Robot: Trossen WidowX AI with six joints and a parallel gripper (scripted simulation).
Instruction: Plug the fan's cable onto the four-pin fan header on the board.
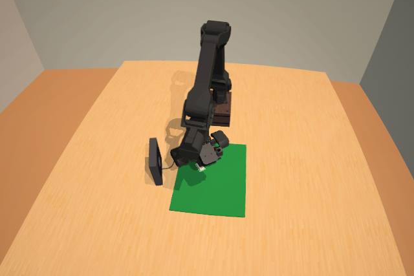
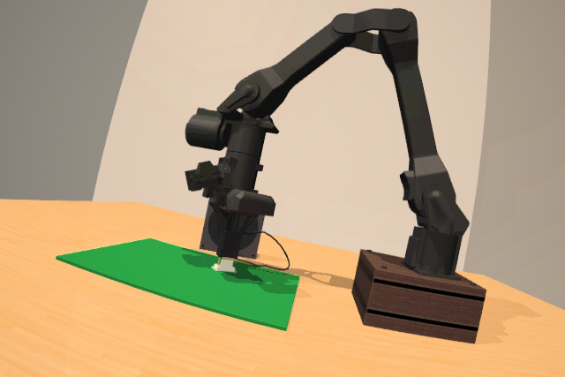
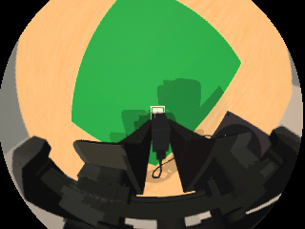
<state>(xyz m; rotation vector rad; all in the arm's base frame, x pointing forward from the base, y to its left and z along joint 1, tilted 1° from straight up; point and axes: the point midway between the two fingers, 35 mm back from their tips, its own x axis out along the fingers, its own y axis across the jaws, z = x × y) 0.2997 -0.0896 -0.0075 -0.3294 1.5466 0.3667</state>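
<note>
Right now the dark plug is 1 cm behind my gripper tip and 1 cm above it. From my gripper tip the other things lie so: green board (5 cm below, 3 cm to the left, 3 cm ahead); then black fan (14 cm to the right, 2 cm above).
</note>
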